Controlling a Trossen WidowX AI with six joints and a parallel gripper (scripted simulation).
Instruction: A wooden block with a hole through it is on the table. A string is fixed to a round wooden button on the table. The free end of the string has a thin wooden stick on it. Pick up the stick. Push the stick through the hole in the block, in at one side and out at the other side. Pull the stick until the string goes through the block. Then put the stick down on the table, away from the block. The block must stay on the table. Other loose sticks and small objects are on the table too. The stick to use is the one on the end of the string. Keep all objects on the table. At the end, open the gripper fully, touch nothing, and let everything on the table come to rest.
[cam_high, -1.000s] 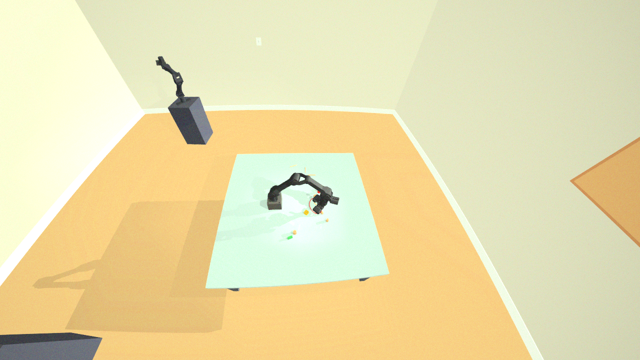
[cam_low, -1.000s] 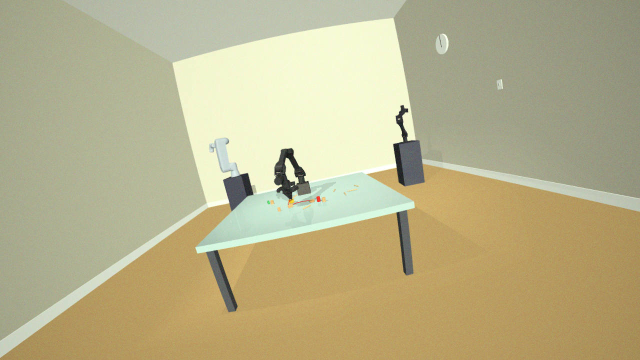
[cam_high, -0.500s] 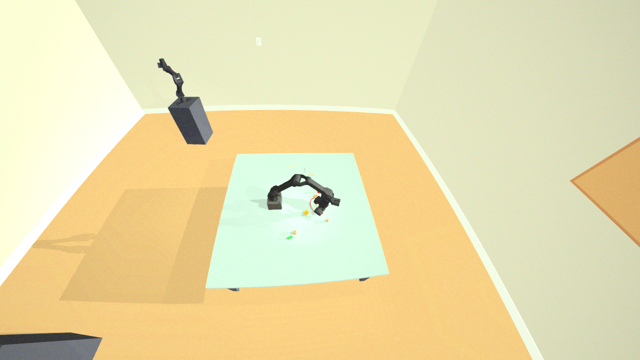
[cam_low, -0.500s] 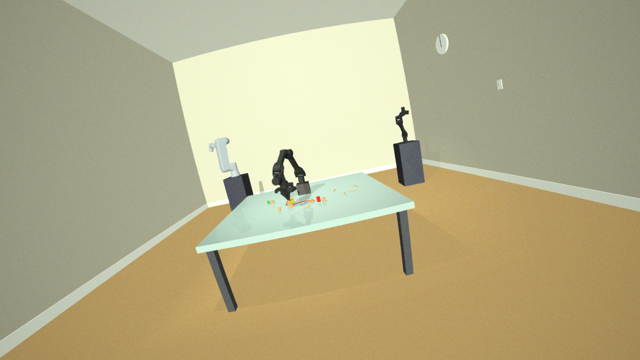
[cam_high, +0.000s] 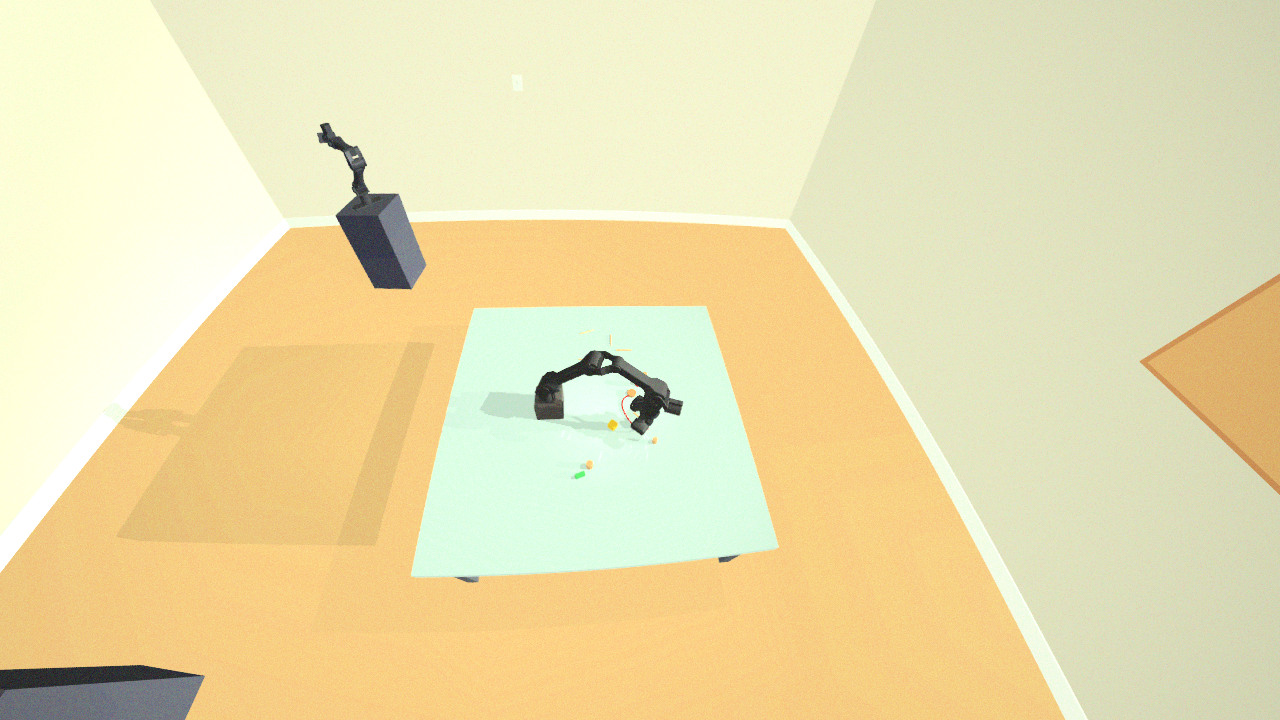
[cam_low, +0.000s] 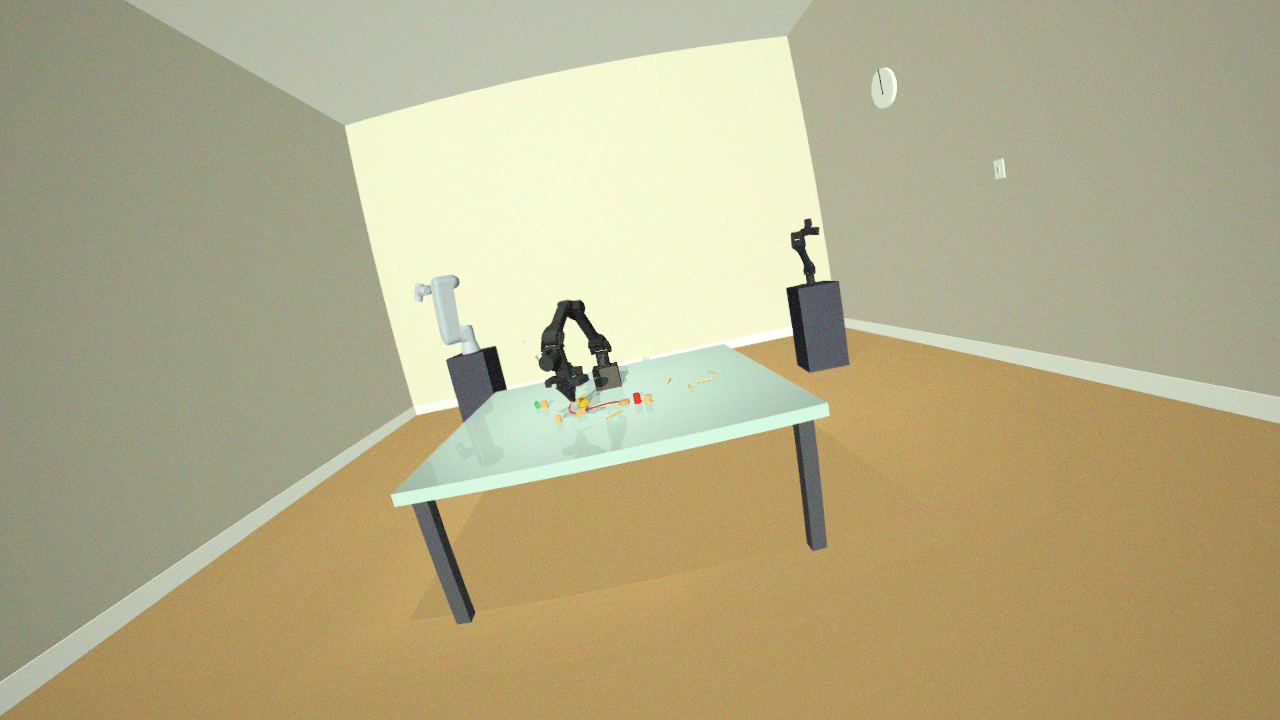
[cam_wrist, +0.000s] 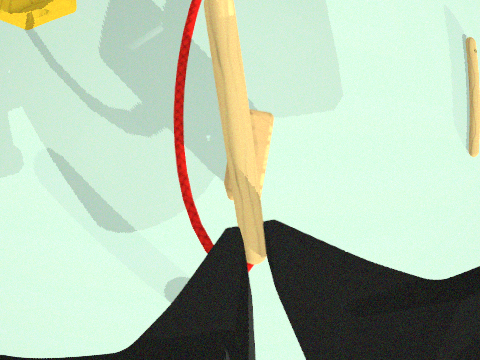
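The yellow cube lies 14 cm behind my gripper tip, 1 cm to the left of it and 4 cm below it. From my gripper tip the other things lie so: thin wooden stick (1 cm behind, 1 cm to the left); then red cylinder (3 cm behind, 23 cm to the left, 4 cm below); then round wooden button (6 cm behind, 18 cm to the left, 5 cm below).
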